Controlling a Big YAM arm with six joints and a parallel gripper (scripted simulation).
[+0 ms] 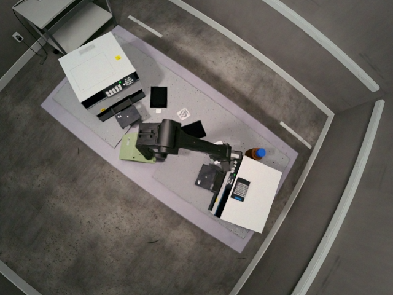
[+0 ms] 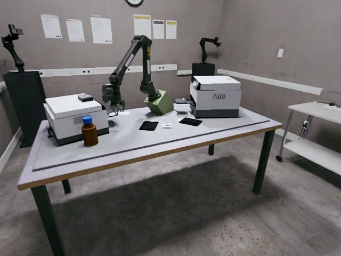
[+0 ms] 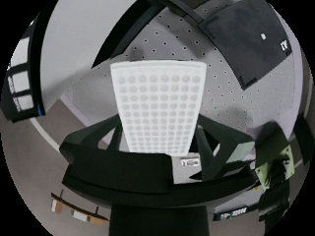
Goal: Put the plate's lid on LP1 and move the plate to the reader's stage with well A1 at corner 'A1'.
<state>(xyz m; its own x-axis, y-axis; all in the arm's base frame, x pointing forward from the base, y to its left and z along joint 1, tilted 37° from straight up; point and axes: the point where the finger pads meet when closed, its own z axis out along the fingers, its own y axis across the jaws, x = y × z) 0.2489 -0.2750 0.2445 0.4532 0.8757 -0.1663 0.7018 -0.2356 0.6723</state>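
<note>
My gripper is now 21 cm to the right of the black pad, 12 cm above it and 4 cm short of it. Also, from my hand: white label (49 cm to the left, 12 cm below, 1 cm ahead); white well plate (right at my hand); brown capped bottle (22 cm to the right, 16 cm ahead, 1 cm below).
</note>
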